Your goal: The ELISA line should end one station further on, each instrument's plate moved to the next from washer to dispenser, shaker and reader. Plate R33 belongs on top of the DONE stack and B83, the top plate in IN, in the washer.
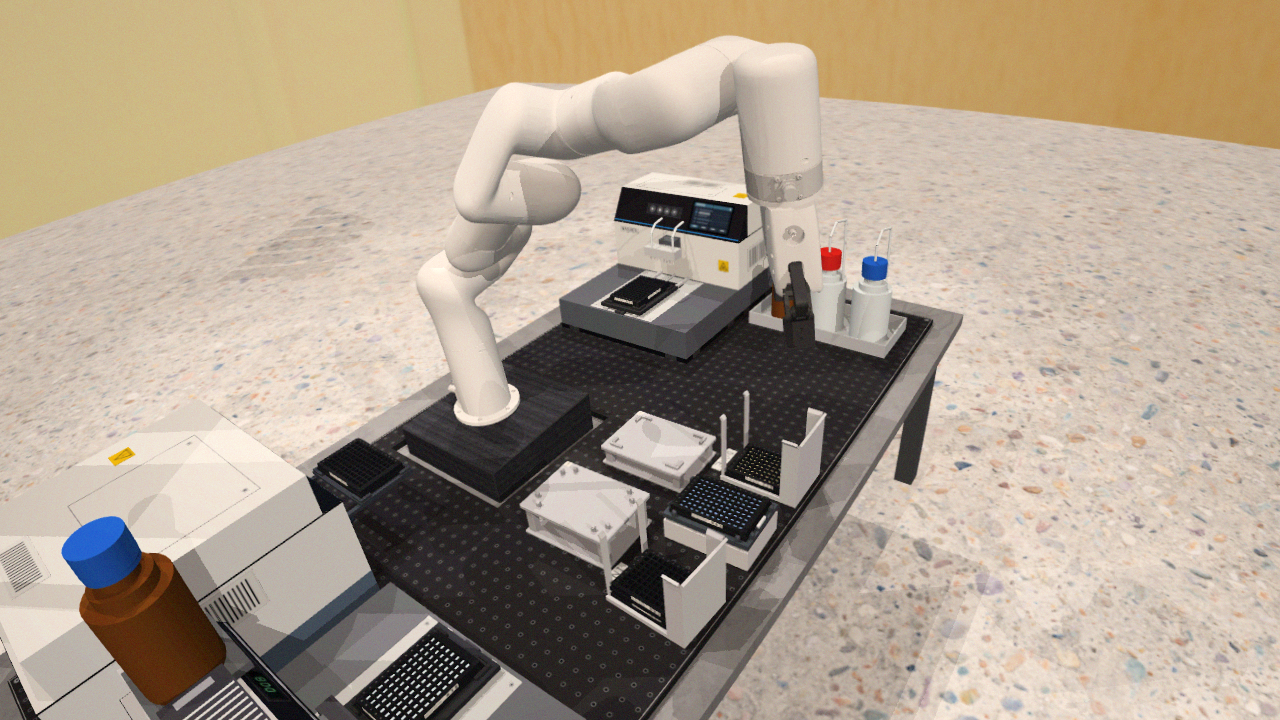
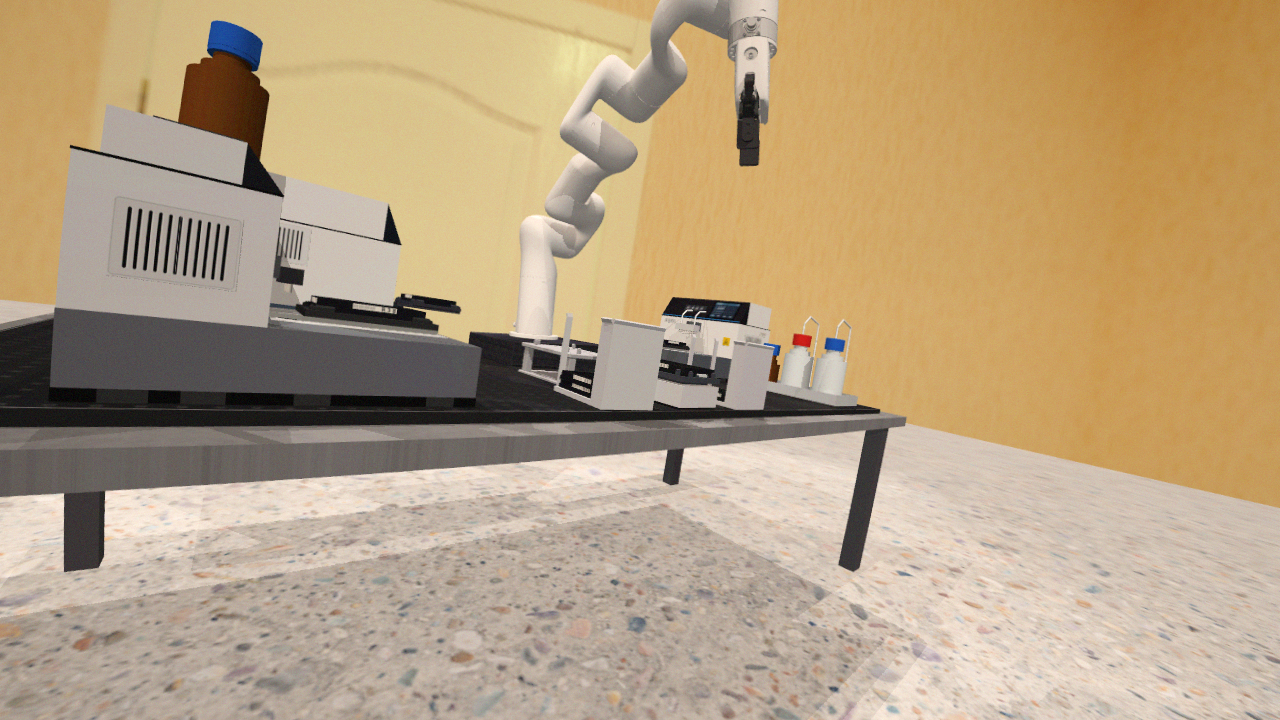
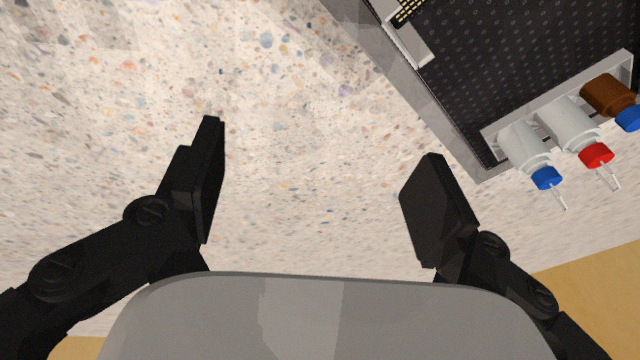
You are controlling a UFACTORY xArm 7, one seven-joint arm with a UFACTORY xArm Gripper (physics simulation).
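Places are measured from the arm's base along level axes (x back, y left, z down), in millimetres.
Pixels of known places: gripper, fingertip midpoint: (image 1: 793, 322) (image 2: 748, 157) (image 3: 323, 160); arm's base at its link origin: (image 1: 487, 405) (image 2: 533, 337).
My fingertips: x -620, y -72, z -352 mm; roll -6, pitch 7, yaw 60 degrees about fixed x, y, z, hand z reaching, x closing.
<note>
For each thing: its middle in the pictures, then the offset to it from my fingertips. "spot": a spot on its surface instead.
- plate with yellow wells, body centre: (image 1: 770, 470) (image 2: 722, 394) dy +191, dx +96, dz +396 mm
- farther rack at a spot on its surface: (image 1: 812, 456) (image 2: 758, 375) spot: dy +194, dx +27, dz +344 mm
- nearer rack at a spot on its surface: (image 1: 702, 595) (image 2: 631, 364) spot: dy -134, dx +51, dz +344 mm
- blue-well plate at the middle of its body: (image 1: 720, 505) (image 2: 672, 367) dy +32, dx +110, dz +349 mm
- dark plate at the middle of its body: (image 1: 639, 291) dy +546, dx +574, dz +314 mm
- white-well plate at the middle of its body: (image 1: 419, 683) (image 2: 368, 309) dy -427, dx +262, dz +320 mm
- black plate at the middle of its body: (image 1: 360, 466) (image 2: 427, 300) dy -212, dx +627, dz +298 mm
- back instrument at a spot on its surface: (image 1: 617, 308) spot: dy +470, dx +586, dz +326 mm
- bottle tray at a spot on its surface: (image 1: 881, 345) spot: dy +653, dx +37, dz +381 mm
- large brown bottle at a spot on its surface: (image 1: 156, 626) (image 2: 226, 89) spot: dy -598, dx +337, dz +84 mm
My gripper (image 1: 799, 333) (image 2: 749, 154) (image 3: 323, 160) is open and empty, high above the table's far right part. A plate with yellow wells (image 1: 759, 467) (image 3: 411, 10) sits in the farther rack (image 1: 812, 456) (image 2: 750, 376). Black plates (image 1: 646, 582) (image 2: 580, 383) are in the nearer rack (image 1: 702, 595) (image 2: 631, 365). A blue-well plate (image 1: 723, 505) rests on a stand between the racks. A dark plate (image 1: 639, 292) is on the back instrument, a white-well plate (image 1: 416, 673) on the front instrument, and a black plate (image 1: 358, 465) on the left instrument's carrier. Plate names are not readable.
Two pale raised platforms (image 1: 659, 445) (image 1: 586, 505) stand beside the racks. The back instrument (image 1: 617, 308) is behind them. A bottle tray (image 1: 881, 345) holds white bottles (image 1: 870, 311) (image 3: 524, 145) and a brown bottle (image 3: 606, 94). A large brown bottle (image 1: 156, 626) (image 2: 223, 98) stands front left.
</note>
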